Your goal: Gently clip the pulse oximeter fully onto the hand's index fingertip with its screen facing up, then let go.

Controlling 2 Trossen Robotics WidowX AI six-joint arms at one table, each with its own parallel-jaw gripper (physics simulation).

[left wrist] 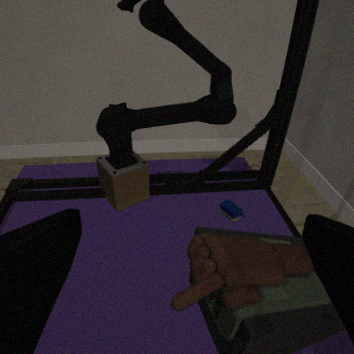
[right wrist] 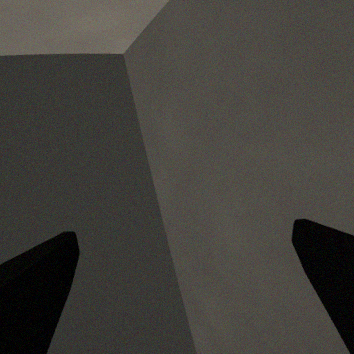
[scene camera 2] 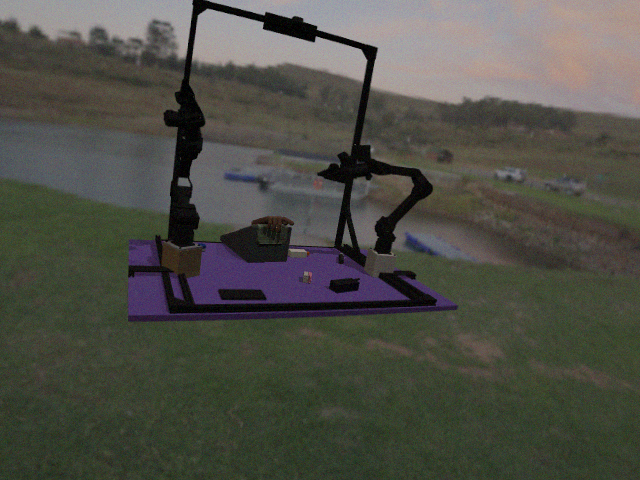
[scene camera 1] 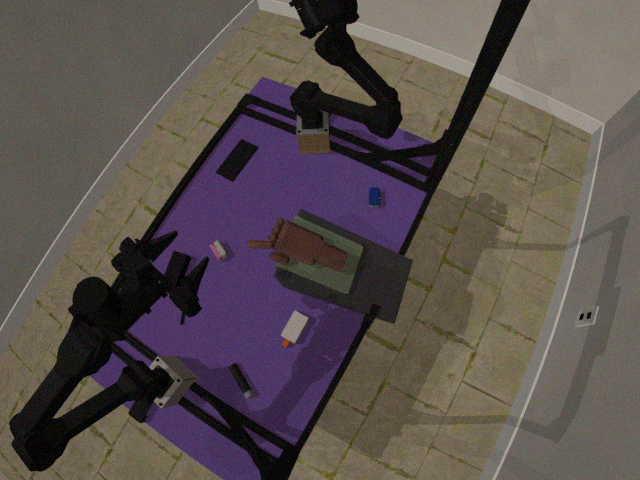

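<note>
The brown hand lies palm up on a padded wedge, its index finger sticking out, bare. A small white-and-pink block lies on the table off the fingertip. A small blue-and-white block lies beyond the wedge. Which one is the pulse oximeter is too small to tell. My left gripper is open and empty, high above the table, left of the white-and-pink block in scene camera 1. My right gripper is open and empty, raised, facing bare walls.
The dark wedge carries a green pad. A white box with an orange end, a black cylinder, a flat black slab and a black holder rest on the purple table. Black frame rails border it.
</note>
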